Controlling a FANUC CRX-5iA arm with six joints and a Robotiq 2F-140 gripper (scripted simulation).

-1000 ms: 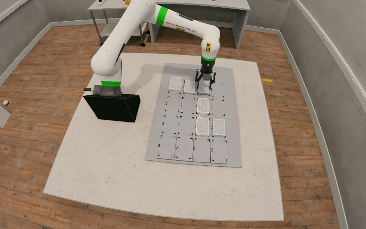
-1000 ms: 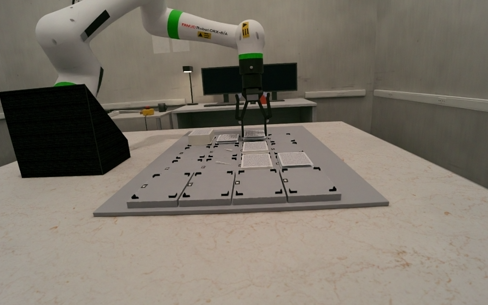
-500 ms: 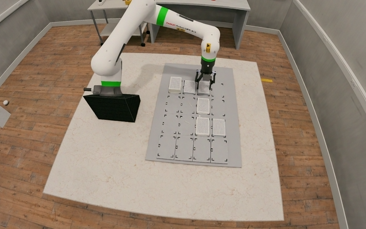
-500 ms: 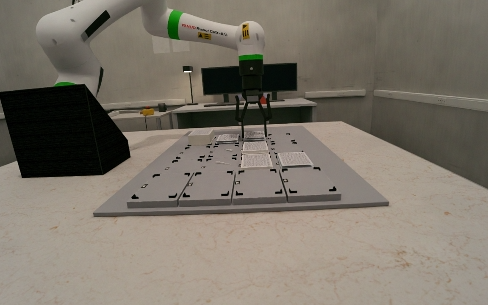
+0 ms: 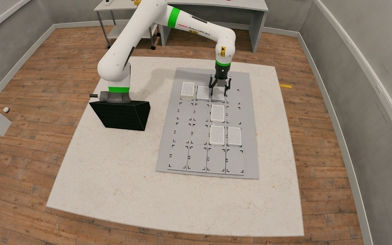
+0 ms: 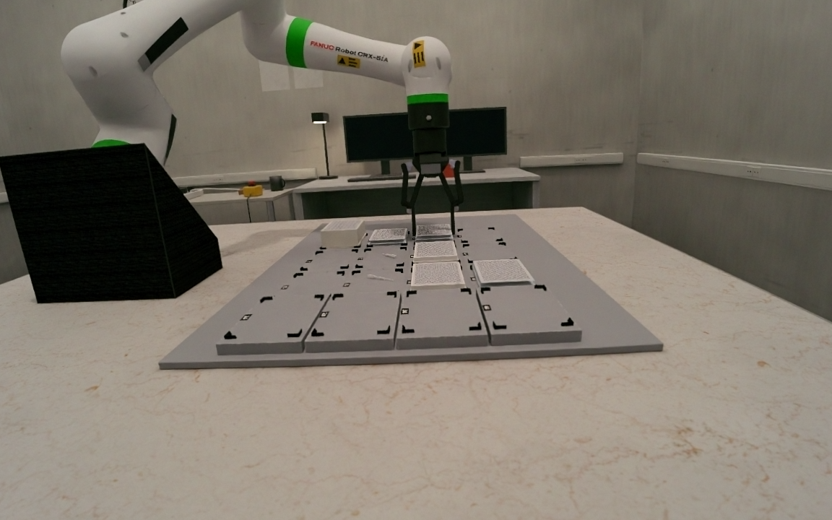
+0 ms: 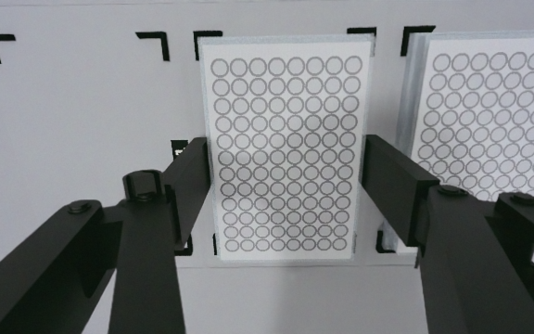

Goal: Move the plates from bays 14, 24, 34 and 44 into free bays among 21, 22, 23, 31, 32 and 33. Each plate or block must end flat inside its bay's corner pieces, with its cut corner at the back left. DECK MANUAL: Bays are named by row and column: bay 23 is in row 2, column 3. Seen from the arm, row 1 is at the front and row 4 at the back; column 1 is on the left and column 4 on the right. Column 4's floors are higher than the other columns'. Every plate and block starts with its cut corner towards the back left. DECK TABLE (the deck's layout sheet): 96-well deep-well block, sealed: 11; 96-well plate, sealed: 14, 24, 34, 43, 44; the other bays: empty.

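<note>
The white square lies 10 mm to the right of my hand and 30 mm below it. The rest, counted from my hand: white peg 30 mm behind, 250 mm to the right, 30 mm below; then white deep-well block 210 mm behind, 10 mm to the left, 10 mm below; then white stray piece 100 mm behind, 160 mm to the right, 30 mm below.
</note>
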